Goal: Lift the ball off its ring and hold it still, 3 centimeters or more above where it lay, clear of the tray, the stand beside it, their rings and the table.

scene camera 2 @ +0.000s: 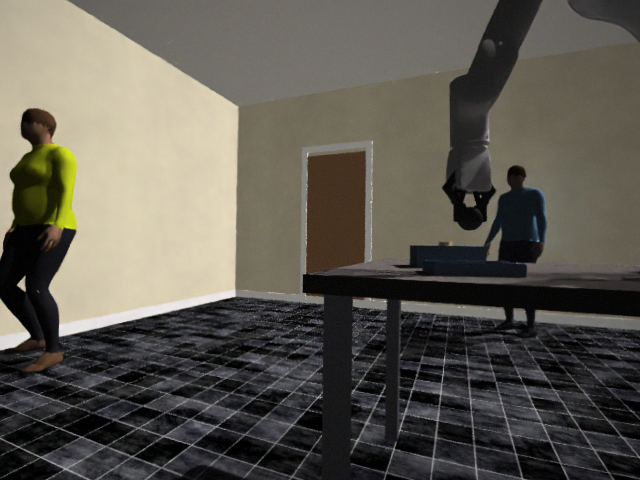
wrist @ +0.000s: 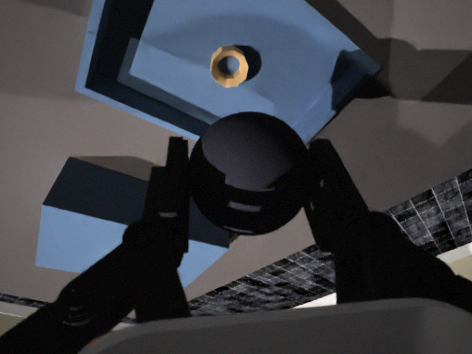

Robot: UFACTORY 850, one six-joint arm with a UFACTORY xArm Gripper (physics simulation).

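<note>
The dark ball [scene camera 2: 470, 220] [wrist: 250, 175] is between the two black fingers of my gripper [scene camera 2: 469, 215] [wrist: 247, 161], which is shut on it. Ball and fingers are well above the blue tray [scene camera 2: 474, 268] [wrist: 89, 50], with a visible gap under the ball in the scene view. The tan ring [wrist: 215, 67] lies bare on the tray floor in the wrist view. The blue stand [scene camera 2: 423, 253] [wrist: 80, 235] is beside the tray, apart from the ball and partly behind the left finger in the wrist view. A small tan piece [scene camera 2: 445, 242] shows over the stand's top.
The tray and stand are on the grey-brown table [scene camera 2: 372, 284] [wrist: 40, 125], near its edge. A person in blue [scene camera 2: 522, 217] stands behind the table. A person in yellow-green [scene camera 2: 41, 186] is at the far left by the wall. A brown door [scene camera 2: 336, 211] is in the back wall.
</note>
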